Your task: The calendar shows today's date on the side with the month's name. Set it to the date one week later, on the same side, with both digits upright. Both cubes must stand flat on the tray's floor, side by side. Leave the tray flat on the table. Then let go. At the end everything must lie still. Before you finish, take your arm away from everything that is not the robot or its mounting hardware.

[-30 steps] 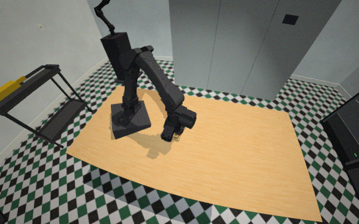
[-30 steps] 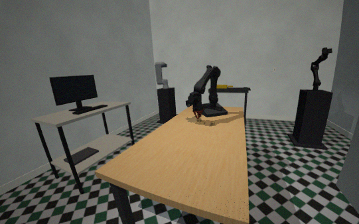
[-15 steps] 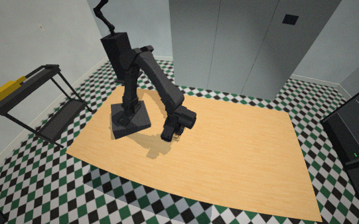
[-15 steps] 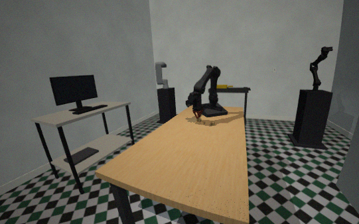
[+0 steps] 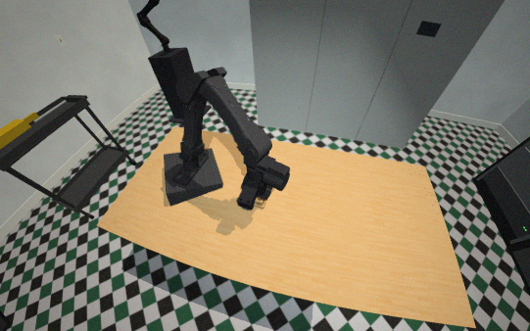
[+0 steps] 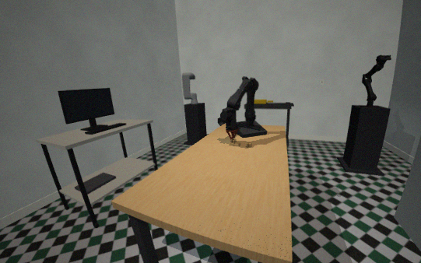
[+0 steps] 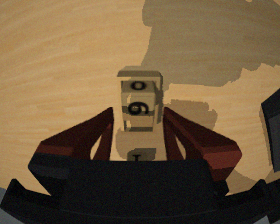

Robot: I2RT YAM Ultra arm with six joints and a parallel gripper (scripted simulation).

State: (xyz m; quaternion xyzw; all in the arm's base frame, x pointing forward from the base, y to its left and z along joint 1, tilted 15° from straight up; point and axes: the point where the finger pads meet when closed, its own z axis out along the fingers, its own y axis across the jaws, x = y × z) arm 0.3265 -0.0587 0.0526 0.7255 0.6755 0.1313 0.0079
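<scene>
Right now my hand is 30 mm above the wooden cube. The rest, counted from my hand: wooden tray 20 mm to the left, 50 mm below.
</scene>
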